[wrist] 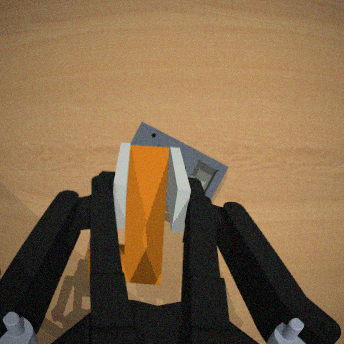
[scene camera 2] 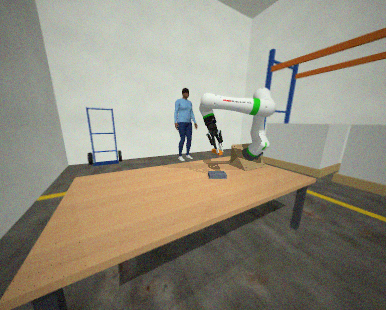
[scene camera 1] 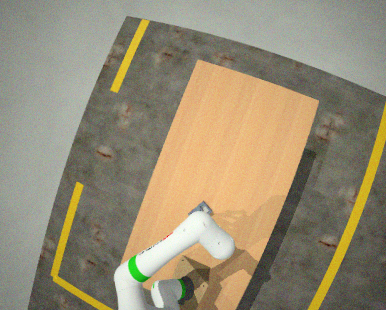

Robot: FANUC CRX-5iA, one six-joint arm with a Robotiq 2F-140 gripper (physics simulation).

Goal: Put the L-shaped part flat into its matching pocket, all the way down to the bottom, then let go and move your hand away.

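Places are measured from the arm's base along level axes (x right, y up, z back), in millimetres.
Where they show: gripper, between the fingertips: [wrist: 148, 162] [scene camera 2: 220, 152]; arm's base, origin of its link: [scene camera 2: 248, 154] [scene camera 1: 186, 287].
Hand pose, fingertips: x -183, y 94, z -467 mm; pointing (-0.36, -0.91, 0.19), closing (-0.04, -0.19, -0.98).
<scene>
Each offset is from my fingertips to the top centre of the thing. "spot": to the spot under its first point. Level surfaces: height alone.
The orange L-shaped part {dz +12, dx +44, dy +18 mm} [scene camera 2: 217, 152] [wrist: 145, 200] is held between the pale fingertips of my gripper [scene camera 2: 218, 150] [wrist: 148, 162], which is shut on it. Part and gripper are above the table, clear of its top. The blue-grey pocket block {dz -6, dx +14, dy -176 mm} [scene camera 1: 201, 206] [scene camera 2: 217, 175] [wrist: 172, 148] lies on the table. In the wrist view it is turned at an angle and partly behind the part and the fingers; a stretch of its pocket {spot: dz -57, dx +9, dy -208 mm} [wrist: 204, 171] shows right of the right fingertip. The rest of the pocket is hidden. In scene camera 1 the arm covers the gripper and some of the block.
The wooden table {dy -213 mm} [scene camera 1: 235, 130] [scene camera 2: 125, 210] [wrist: 270, 90] carries the block and the arm's base stand [scene camera 1: 195, 270] [scene camera 2: 242, 159]. The white arm [scene camera 1: 170, 245] [scene camera 2: 235, 103] reaches over it. A person [scene camera 2: 185, 122], a blue hand truck [scene camera 2: 103, 133] and a blue-orange rack [scene camera 2: 269, 85] stand beyond the table.
</scene>
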